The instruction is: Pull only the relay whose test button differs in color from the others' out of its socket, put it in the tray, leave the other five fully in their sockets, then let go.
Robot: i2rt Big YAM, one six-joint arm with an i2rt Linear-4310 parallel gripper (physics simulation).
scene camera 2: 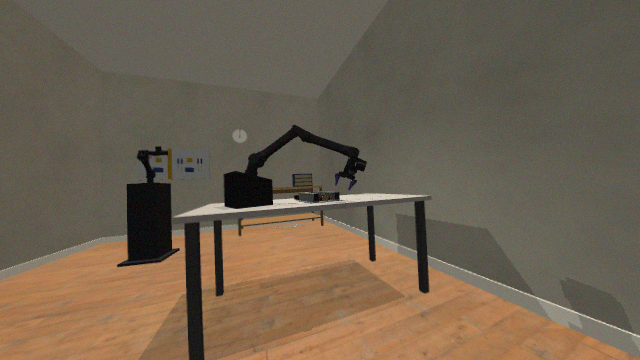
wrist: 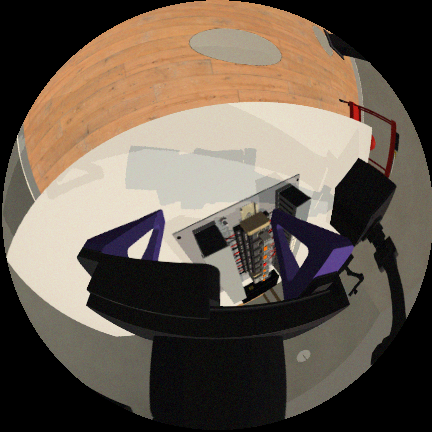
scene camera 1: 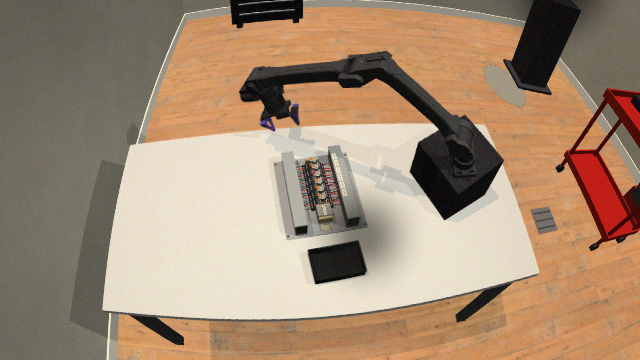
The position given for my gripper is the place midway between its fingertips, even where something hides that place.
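Note:
My gripper: scene camera 1 at (scene camera 1: 286, 127), wrist view at (wrist: 217, 214). Grey panel: (scene camera 1: 314, 228), again at (wrist: 265, 199).

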